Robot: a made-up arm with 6 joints. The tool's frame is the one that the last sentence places. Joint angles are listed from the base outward.
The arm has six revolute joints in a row. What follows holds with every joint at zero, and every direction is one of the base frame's. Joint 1 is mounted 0.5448 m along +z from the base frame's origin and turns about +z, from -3.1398 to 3.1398 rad. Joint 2 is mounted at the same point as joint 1 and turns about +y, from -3.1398 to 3.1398 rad. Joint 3 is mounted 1.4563 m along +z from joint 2 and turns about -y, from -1.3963 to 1.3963 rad. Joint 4 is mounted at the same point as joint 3 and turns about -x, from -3.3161 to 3.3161 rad. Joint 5 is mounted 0.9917 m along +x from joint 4 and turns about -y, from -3.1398 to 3.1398 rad. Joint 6 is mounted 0.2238 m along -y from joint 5 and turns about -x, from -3.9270 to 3.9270 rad. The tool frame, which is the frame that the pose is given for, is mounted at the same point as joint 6; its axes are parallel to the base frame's.
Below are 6 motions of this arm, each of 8 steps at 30 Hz.
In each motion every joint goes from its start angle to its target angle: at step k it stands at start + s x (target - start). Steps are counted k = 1, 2, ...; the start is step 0. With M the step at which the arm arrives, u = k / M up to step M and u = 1 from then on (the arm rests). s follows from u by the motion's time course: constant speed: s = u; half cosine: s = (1 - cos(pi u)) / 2; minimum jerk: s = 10 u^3 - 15 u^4 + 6 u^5.
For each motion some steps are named. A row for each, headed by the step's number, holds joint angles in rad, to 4 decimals.
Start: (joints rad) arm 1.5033 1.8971 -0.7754 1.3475 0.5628 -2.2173
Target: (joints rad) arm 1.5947 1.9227 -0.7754 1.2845 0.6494 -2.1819
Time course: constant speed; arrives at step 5
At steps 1, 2, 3, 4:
1: 1.5216 1.9022 -0.7754 1.3349 0.5801 -2.2102
2: 1.5399 1.9073 -0.7754 1.3223 0.5974 -2.2031
3: 1.5581 1.9125 -0.7754 1.3097 0.6148 -2.1961
4: 1.5764 1.9176 -0.7754 1.2971 0.6321 -2.1890

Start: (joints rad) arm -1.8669 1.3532 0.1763 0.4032 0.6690 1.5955
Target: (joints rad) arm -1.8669 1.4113 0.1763 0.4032 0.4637 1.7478
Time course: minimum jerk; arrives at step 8
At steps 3, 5, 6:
3: -1.8669 1.3692 0.1763 0.4032 0.6125 1.6374
5: -1.8669 1.3953 0.1763 0.4032 0.5202 1.7059
6: -1.8669 1.4053 0.1763 0.4032 0.4850 1.7320

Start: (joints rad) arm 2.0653 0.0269 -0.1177 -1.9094 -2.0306 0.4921
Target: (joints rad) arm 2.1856 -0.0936 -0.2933 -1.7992 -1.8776 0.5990
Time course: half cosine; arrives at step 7
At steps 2, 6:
2: 2.0879 0.0042 -0.1508 -1.8887 -2.0018 0.5122
6: 2.1796 -0.0876 -0.2846 -1.8047 -1.8852 0.5937

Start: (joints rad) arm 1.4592 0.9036 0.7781 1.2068 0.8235 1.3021
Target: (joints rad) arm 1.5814 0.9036 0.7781 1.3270 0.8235 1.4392
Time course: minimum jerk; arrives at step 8
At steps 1, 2, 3, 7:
1: 1.4612 0.9036 0.7781 1.2087 0.8235 1.3043
2: 1.4718 0.9036 0.7781 1.2192 0.8235 1.3163
3: 1.4928 0.9036 0.7781 1.2399 0.8235 1.3398
7: 1.5794 0.9036 0.7781 1.3251 0.8235 1.4370

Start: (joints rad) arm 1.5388 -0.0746 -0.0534 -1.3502 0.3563 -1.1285
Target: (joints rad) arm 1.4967 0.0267 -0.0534 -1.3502 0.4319 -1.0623
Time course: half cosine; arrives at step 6
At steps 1, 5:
1: 1.5360 -0.0678 -0.0534 -1.3502 0.3614 -1.1241
5: 1.4995 0.0199 -0.0534 -1.3502 0.4268 -1.0667

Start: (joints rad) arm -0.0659 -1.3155 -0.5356 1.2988 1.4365 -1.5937
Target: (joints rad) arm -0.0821 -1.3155 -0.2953 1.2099 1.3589 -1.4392
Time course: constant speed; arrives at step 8
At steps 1, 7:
1: -0.0679 -1.3155 -0.5056 1.2877 1.4268 -1.5744
7: -0.0801 -1.3155 -0.3253 1.2210 1.3686 -1.4585

